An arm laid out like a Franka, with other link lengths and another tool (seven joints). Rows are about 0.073 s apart.
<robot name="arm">
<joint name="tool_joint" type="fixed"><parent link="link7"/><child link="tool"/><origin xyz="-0.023 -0.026 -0.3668" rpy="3.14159 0 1.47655"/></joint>
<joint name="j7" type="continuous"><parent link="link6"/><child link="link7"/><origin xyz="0.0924 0 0"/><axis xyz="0 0 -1"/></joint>
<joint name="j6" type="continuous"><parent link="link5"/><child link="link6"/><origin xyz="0 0 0"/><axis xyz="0 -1 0"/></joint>
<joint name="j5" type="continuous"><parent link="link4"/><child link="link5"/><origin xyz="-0.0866 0 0.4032"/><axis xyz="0 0 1"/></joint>
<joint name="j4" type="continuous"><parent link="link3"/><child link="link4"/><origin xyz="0.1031 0 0"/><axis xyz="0 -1 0"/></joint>
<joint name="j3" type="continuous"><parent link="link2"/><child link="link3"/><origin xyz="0 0 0.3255"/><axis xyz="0 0 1"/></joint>
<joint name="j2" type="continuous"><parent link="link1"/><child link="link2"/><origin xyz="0 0 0"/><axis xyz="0 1 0"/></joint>
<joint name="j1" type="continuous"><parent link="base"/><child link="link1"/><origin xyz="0 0 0.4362"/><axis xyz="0 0 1"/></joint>
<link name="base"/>
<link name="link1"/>
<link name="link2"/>
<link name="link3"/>
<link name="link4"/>
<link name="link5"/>
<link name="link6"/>
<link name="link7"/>
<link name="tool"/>
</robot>
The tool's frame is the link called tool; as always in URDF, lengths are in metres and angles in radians. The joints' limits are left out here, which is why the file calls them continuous.
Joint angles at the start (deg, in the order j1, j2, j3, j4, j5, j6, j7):
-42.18, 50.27, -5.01, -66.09, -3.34, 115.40, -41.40
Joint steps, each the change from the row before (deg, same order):
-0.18, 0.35, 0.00, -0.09, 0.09, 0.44, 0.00
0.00, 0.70, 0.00, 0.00, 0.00, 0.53, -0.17
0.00, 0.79, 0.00, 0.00, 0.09, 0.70, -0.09
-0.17, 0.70, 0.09, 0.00, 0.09, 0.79, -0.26
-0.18, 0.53, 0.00, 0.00, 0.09, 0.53, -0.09
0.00, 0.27, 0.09, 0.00, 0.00, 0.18, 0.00
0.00, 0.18, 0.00, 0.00, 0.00, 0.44, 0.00
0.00, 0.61, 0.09, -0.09, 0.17, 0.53, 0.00
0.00, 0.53, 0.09, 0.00, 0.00, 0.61, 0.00
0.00, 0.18, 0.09, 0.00, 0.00, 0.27, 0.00
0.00, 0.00, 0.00, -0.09, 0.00, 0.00, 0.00
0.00, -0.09, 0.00, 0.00, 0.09, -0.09, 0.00
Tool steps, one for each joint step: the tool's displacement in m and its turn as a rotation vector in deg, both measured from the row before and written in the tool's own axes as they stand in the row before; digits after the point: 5 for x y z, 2 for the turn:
-0.00107, -0.00101, 0.00531, -0.03, 0.07, 0.17
0.00114, 0.00019, 0.00892, 0.15, 0.08, -0.25
0.00137, 0.00086, 0.00996, 0.03, 0.10, -0.14
-0.00020, 0.00083, 0.00884, -0.14, 0.06, -0.19
-0.00096, -0.00089, 0.00690, -0.03, 0.06, 0.07
0.00157, 0.00059, 0.00349, 0.03, 0.10, -0.09
-0.00080, 0.00151, 0.00180, -0.21, -0.16, -0.02
0.00314, 0.00075, 0.00854, 0.01, 0.26, -0.04
0.00127, 0.00159, 0.00644, -0.11, 0.00, -0.11
0.00083, 0.00137, 0.00209, -0.12, 0.00, -0.07
0.00050, -0.00059, 0.00076, 0.07, 0.06, 0.00
0.00025, 0.00018, -0.00107, -0.05, 0.06, 0.06

